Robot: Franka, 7 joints.
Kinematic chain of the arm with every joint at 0, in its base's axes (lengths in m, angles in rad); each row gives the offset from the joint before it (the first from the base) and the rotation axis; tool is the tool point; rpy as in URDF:
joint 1: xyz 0 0 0.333 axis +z
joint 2: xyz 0 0 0 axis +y
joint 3: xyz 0 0 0.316 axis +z
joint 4: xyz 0.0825 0 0 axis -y
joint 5: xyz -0.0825 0 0.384 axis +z
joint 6: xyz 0 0 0 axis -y
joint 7: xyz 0.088 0 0 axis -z
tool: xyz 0 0 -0.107 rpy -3.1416 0 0
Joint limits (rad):
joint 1: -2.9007..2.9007
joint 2: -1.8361..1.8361
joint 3: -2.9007..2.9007
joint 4: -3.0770..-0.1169
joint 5: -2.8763..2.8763
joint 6: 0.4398..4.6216
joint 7: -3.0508..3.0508
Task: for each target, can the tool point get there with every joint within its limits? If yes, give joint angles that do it. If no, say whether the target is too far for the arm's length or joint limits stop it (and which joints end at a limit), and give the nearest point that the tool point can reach.
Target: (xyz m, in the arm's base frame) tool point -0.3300 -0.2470 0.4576
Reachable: yes | joints -0.8157 -1.4032 -1.0212 -2.2507 2.1214 3.8273 0.7605
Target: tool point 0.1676 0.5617 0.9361
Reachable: yes | joints -1.6903 -1.2479 0.1932 -0.8500 -0.7330 2.7037 -0.3048
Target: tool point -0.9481 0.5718 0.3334
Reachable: no: too far | nearest point -0.7346 0.4431 0.3333 | short by 0.249 m
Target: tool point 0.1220 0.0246 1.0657
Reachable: yes | joints -2.1371 -0.4707 -0.1812 -0.6757 -1.3251 3.9889 -1.4152
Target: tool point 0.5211 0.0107 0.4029
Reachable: yes | joints 1.4226 0.9684 -1.8162 -2.2738 1.8360 1.3862 1.1950
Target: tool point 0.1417 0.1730 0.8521
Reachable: yes | joints 1.1196 -0.6635 0.1280 -1.6883 2.1606 3.9084 1.2967
